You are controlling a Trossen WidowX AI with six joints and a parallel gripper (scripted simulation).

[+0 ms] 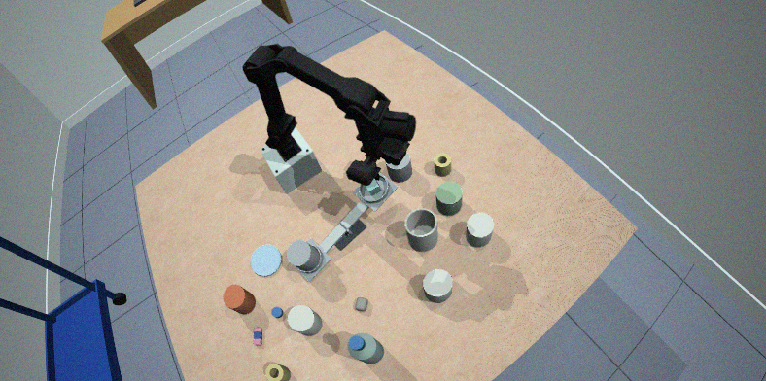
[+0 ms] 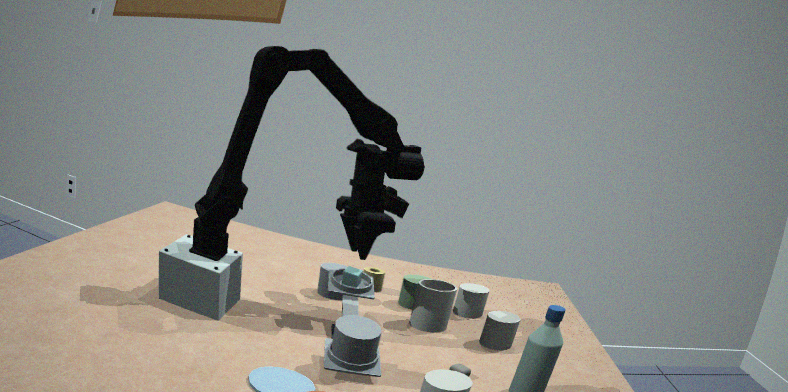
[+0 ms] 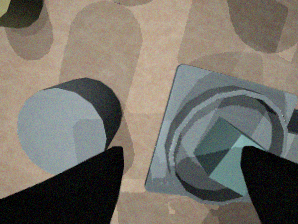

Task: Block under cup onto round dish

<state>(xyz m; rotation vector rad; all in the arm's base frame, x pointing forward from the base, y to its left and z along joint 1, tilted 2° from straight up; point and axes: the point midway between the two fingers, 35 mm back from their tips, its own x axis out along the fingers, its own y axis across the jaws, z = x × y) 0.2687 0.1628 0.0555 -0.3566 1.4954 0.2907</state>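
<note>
The teal block is 4 cm to the right of my gripper tip and 4 cm below it. From my gripper tip the other things lie so: balance beam: 16 cm to the right, 8 cm below, 2 cm ahead; then light blue round dish: 40 cm to the right, 12 cm below, 6 cm behind; then green cylinder: 15 cm ahead, 10 cm to the left, 9 cm below.
</note>
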